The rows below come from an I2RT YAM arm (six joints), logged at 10 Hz.
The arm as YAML. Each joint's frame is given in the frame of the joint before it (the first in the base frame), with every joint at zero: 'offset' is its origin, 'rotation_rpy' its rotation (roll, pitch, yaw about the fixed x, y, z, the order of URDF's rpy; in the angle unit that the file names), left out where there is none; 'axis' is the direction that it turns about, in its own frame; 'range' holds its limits. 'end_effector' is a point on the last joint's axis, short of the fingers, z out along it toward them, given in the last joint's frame.
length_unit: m
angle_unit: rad
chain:
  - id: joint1
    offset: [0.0, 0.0, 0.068]
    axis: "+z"
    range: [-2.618, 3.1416]
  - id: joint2
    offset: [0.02, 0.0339, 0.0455]
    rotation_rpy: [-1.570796, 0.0, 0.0]
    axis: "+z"
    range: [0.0, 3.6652]
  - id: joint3
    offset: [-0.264, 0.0, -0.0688]
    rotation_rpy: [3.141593, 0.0, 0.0]
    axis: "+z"
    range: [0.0, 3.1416]
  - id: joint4
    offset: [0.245, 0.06, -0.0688]
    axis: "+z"
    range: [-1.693, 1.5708]
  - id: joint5
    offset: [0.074, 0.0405, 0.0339]
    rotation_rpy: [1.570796, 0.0, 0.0]
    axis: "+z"
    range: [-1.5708, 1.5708]
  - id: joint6
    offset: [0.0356, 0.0, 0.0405]
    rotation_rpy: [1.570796, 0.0, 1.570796]
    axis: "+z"
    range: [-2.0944, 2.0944]
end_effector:
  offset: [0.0, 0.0, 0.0]
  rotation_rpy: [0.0, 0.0, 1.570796]
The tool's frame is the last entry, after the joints.
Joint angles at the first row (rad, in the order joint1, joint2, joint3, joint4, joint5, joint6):
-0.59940 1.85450 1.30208 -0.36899 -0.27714 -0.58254
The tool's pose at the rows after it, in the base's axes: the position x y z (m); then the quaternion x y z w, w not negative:
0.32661, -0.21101, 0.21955, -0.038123, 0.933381, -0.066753, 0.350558
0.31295, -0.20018, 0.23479, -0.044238, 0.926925, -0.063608, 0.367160
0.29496, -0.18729, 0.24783, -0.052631, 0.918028, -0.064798, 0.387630
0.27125, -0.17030, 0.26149, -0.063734, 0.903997, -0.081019, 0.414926
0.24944, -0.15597, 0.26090, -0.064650, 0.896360, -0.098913, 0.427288
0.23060, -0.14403, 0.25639, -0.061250, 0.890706, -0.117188, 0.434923
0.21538, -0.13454, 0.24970, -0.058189, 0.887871, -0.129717, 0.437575
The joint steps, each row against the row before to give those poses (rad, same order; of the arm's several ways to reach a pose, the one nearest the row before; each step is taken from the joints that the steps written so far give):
-0.00092 -0.06261 -0.02056 -0.01405 -0.01895 0.00556
0.00090 -0.08418 -0.04672 -0.00964 -0.02609 0.00164
-0.00112 -0.10197 -0.07077 0.00828 -0.02638 -0.00243
0.00077 -0.13700 -0.09858 0.03104 -0.01116 -0.00630
-0.00005 -0.11322 -0.11019 0.04079 0.01402 -0.00037
-0.00002 -0.09761 -0.09988 0.03797 0.02299 0.00295
-0.00051 -0.07739 -0.08204 0.02388 0.01860 0.00046

